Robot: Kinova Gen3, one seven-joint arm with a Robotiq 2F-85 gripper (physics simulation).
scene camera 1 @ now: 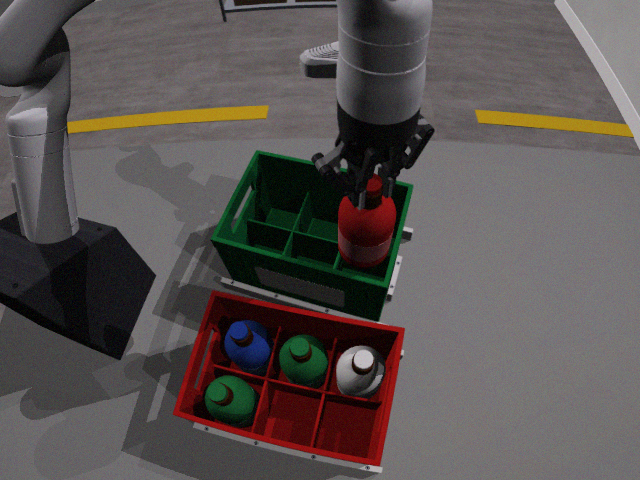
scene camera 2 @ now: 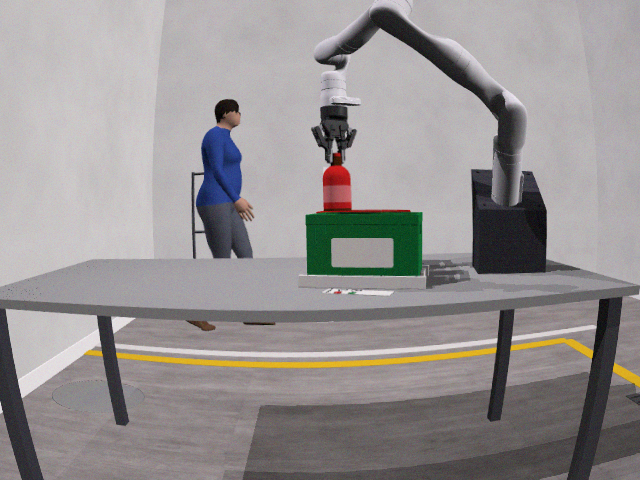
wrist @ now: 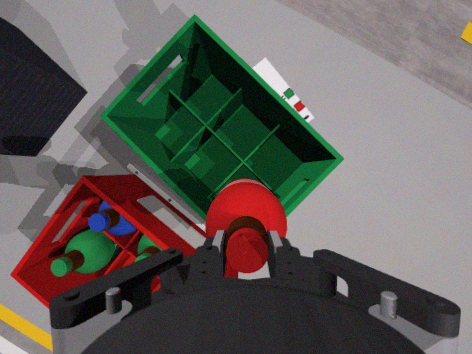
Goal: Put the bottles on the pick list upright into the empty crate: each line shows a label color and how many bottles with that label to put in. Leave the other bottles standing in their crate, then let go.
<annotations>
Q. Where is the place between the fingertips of my gripper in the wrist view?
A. At 246, 243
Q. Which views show the blue bottle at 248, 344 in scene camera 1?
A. Scene camera 1 and the wrist view only.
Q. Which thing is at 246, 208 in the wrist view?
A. A red bottle.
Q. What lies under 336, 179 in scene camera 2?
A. A red bottle.
</annotations>
